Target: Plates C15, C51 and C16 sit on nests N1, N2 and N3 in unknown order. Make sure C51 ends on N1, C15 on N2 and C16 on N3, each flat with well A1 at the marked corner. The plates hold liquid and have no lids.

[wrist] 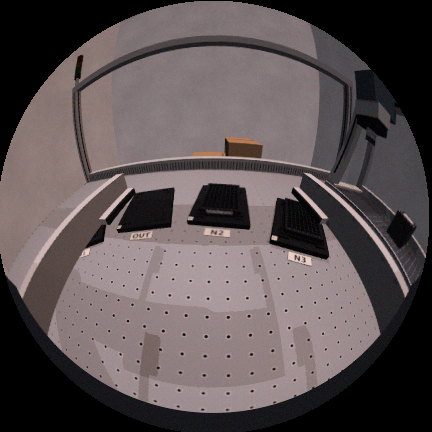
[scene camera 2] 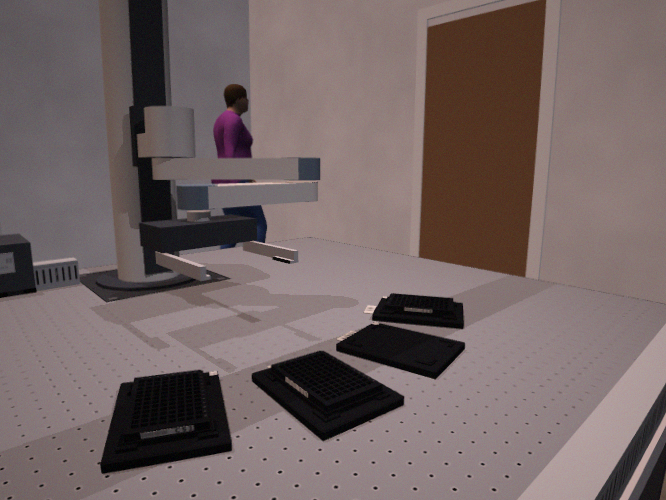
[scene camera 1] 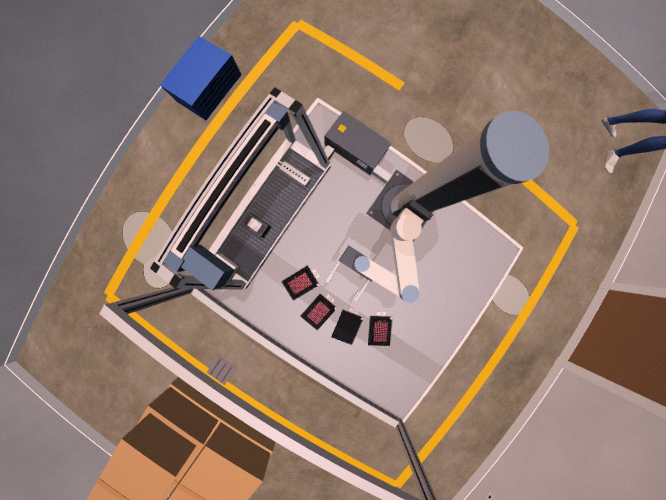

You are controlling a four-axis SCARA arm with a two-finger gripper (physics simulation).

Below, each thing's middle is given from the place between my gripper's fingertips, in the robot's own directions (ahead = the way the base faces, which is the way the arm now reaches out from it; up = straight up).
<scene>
I see the nest N2 [scene camera 2: 349, 419] 18 cm ahead of my hand, 13 cm below it and 1 cm to the right of it. Round my hand: nest N1 [scene camera 2: 376, 316]: 32 cm to the left, 13 cm below, 8 cm ahead; out nest [scene camera 2: 396, 347]: 16 cm to the left, 16 cm ahead, 13 cm below; nest N3 [wrist: 290, 243]: 18 cm to the right, 13 cm below, 10 cm ahead.
</scene>
